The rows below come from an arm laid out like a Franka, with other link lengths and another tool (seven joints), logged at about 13 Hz.
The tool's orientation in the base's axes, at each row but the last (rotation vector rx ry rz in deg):
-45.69 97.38 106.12
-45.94 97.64 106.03
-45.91 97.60 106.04
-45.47 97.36 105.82
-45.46 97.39 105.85
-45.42 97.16 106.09
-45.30 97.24 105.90
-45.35 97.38 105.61
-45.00 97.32 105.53
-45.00 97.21 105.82
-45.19 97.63 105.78
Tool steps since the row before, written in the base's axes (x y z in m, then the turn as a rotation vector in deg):
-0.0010 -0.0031 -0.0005 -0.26 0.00 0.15
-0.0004 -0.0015 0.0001 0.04 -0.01 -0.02
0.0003 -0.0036 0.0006 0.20 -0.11 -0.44
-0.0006 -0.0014 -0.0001 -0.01 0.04 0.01
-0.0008 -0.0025 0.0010 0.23 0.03 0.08
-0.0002 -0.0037 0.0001 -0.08 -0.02 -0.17
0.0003 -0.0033 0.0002 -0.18 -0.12 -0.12
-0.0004 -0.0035 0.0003 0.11 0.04 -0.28
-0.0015 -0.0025 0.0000 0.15 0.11 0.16
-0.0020 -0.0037 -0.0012 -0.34 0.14 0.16
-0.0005 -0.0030 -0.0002 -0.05 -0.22 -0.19
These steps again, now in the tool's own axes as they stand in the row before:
0.0011 0.0007 -0.0030 0.08 0.29 0.03
0.0003 0.0005 -0.0015 -0.01 -0.04 -0.01
-0.0005 0.0006 -0.0036 0.17 -0.44 -0.15
0.0005 0.0005 -0.0013 0.00 0.01 0.04
-0.0001 0.0015 -0.0024 -0.22 -0.11 0.02
0.0001 0.0006 -0.0037 0.18 -0.06 -0.02
-0.0003 0.0002 -0.0033 0.21 0.05 -0.11
0.0001 0.0008 -0.0034 0.12 -0.28 0.02
0.0011 0.0013 -0.0024 -0.22 0.00 0.11
0.0023 0.0009 -0.0036 0.12 0.34 0.17
0.0006 0.0005 -0.0030 0.17 -0.08 -0.22

